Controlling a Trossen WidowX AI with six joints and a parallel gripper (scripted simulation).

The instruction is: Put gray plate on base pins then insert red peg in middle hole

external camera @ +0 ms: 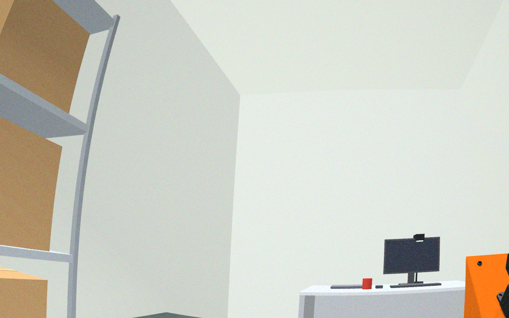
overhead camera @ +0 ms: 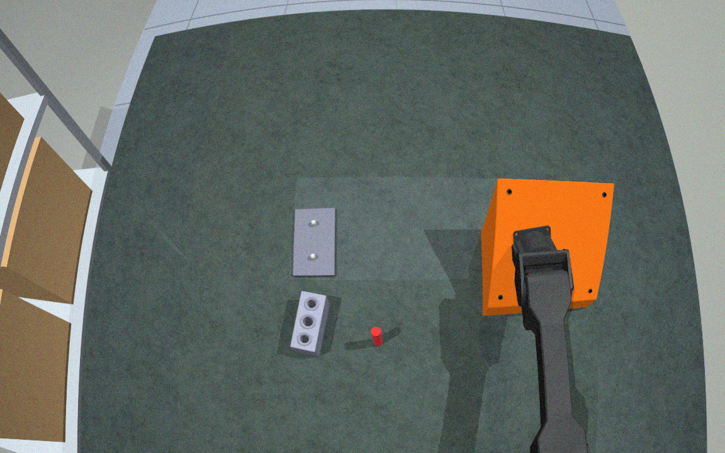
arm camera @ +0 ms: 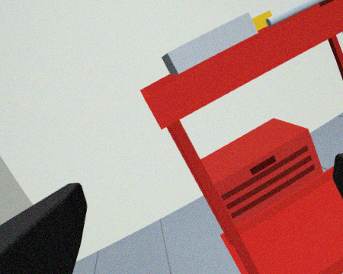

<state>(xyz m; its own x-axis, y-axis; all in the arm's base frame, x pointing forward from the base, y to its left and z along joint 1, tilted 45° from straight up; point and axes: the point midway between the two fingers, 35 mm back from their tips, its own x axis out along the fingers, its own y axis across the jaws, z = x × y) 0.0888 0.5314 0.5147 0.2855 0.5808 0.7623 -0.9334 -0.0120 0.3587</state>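
My gripper tip is now 26 cm short of the gray plate, 72 cm to the left of it and 8 cm above it. The rest, counted from my gripper tip: gray base: 24 cm ahead, 87 cm to the right, 11 cm below; red peg: 15 cm ahead, 69 cm to the right, 8 cm below.
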